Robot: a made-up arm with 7 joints. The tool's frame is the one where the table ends. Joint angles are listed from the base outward.
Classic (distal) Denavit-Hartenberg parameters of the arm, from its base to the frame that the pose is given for. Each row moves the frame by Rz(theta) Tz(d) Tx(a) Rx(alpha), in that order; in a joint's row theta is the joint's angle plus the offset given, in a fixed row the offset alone. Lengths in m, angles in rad.
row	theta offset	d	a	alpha
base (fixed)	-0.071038	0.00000	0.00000	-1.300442
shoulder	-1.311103	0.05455	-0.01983	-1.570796
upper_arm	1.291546	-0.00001	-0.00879	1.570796
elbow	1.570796	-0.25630	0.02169	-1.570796
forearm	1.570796	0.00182	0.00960	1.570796
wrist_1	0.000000	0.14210	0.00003	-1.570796
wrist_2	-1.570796	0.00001	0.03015	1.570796
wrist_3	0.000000	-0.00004	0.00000	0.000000
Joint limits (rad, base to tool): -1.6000..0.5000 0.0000..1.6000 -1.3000..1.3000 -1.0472..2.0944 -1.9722..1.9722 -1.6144..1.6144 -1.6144..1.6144
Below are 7 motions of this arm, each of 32 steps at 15 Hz.
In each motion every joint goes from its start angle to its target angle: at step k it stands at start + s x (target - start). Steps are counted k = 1, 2, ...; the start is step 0. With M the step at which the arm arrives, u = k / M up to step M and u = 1 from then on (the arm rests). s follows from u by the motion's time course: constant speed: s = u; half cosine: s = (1 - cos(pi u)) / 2; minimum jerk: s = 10 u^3 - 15 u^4 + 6 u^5.
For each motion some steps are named. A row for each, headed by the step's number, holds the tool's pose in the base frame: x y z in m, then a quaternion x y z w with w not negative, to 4 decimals.
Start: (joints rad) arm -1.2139 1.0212 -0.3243 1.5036 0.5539 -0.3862 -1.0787
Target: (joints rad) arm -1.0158 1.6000 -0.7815 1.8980 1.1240 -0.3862 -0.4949
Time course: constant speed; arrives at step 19
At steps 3, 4, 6, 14, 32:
3: 0.2857 0.3806 -0.0679 0.4714 0.5524 -0.2377 0.6451
4: 0.2740 0.3902 -0.0649 0.4785 0.5752 -0.2174 0.6268
6: 0.2497 0.4080 -0.0574 0.4910 0.6188 -0.1785 0.5866
14: 0.1432 0.4582 -0.0082 0.5146 0.7626 -0.0535 0.3882
32: 0.0746 0.4680 0.0364 0.5039 0.8278 -0.0056 0.2466

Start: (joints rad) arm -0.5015 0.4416 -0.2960 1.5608 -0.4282 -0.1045 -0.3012
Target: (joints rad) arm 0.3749 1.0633 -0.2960 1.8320 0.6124 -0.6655 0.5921
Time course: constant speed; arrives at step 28
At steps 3, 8, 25, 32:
3: 0.0966 0.2619 -0.3699 0.1435 0.5841 0.0597 0.7967
8: 0.0272 0.3089 -0.3493 0.2925 0.6202 0.0890 0.7224
25: -0.1534 0.4093 -0.1787 0.6345 0.6409 -0.0529 0.4288
32: -0.1701 0.4179 -0.1380 0.6599 0.6373 -0.1023 0.3847

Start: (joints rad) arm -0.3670 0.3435 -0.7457 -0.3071 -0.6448 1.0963 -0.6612
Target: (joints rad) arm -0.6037 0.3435 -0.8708 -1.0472 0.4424 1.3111 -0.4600
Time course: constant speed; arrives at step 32
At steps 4, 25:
4: 0.1546 0.0011 -0.2406 0.0051 0.4280 -0.6814 0.5937
25: 0.1536 0.0001 -0.1537 0.2982 0.1305 -0.5261 0.7857

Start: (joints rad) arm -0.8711 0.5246 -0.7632 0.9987 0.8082 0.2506 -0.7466
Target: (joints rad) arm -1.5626 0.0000 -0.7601 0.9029 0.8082 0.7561 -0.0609
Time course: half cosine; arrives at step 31
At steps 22, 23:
22: 0.4034 -0.0727 -0.0950 0.7357 0.0540 -0.0578 0.6726
23: 0.4021 -0.0831 -0.0853 0.7331 0.0330 -0.0434 0.6779

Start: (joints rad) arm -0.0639 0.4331 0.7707 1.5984 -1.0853 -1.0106 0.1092
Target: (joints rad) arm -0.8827 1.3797 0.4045 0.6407 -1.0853 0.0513 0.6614
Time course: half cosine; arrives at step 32
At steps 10, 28, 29, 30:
10: 0.0467 0.3492 -0.3066 -0.1119 -0.0469 0.7739 0.6216
28: 0.2187 0.3949 0.0734 -0.1761 -0.2803 0.5371 0.7758
29: 0.2173 0.3926 0.0818 -0.1720 -0.2841 0.5341 0.7775
30: 0.2162 0.3908 0.0877 -0.1689 -0.2868 0.5321 0.7785

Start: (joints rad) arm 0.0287 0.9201 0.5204 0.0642 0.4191 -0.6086 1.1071
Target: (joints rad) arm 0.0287 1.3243 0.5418 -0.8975 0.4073 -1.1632 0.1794
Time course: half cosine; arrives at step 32
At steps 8, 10, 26, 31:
8: 0.1403 0.3088 -0.0975 0.4734 -0.5353 0.2546 0.6516
10: 0.1416 0.2987 -0.0842 0.4779 -0.5637 0.1890 0.6466
26: 0.1044 0.2031 -0.0109 0.5188 -0.6867 -0.3870 0.3310
31: 0.0954 0.1946 -0.0075 0.5174 -0.6848 -0.4389 0.2657

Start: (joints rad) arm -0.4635 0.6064 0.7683 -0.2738 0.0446 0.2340 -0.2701
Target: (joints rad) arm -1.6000 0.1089 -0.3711 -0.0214 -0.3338 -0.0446 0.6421
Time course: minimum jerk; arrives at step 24
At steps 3, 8, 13, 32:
3: 0.1974 0.2781 -0.0807 0.2698 -0.1970 0.2076 0.9194
8: 0.2615 0.2202 -0.0702 0.1644 -0.2975 0.1617 0.9265
13: 0.3323 0.0760 0.0001 -0.0301 -0.4444 0.0371 0.8946
32: 0.2952 -0.0987 0.0987 -0.1815 -0.5282 -0.1514 0.8156

